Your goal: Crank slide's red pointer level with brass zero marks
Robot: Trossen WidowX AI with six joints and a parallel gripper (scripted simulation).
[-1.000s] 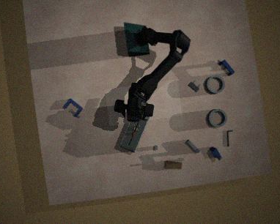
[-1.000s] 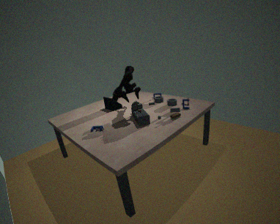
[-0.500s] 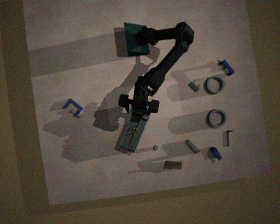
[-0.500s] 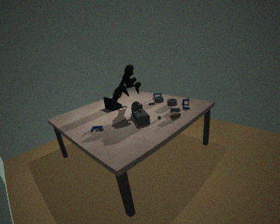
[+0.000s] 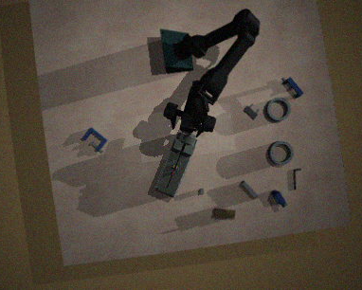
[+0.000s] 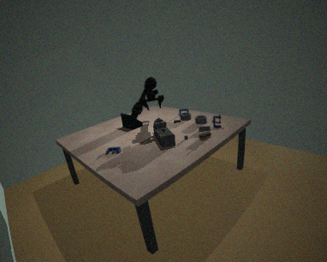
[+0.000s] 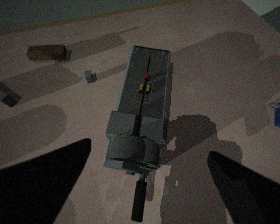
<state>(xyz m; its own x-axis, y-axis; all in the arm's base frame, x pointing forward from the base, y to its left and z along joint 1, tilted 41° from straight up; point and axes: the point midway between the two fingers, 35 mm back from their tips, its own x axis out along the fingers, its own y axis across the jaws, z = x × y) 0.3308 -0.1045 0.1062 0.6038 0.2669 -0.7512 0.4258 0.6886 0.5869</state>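
Now: the dark handle 14 cm below my gripper tip, 4 cm behind it and 2 cm to the left of it. The rest, counted from my gripper tip: small grey cube: 25 cm ahead, 19 cm below, 4 cm to the left; then red pointer: 15 cm ahead, 12 cm below, 7 cm to the right; then grey bar: 27 cm ahead, 25 cm to the left, 19 cm below.
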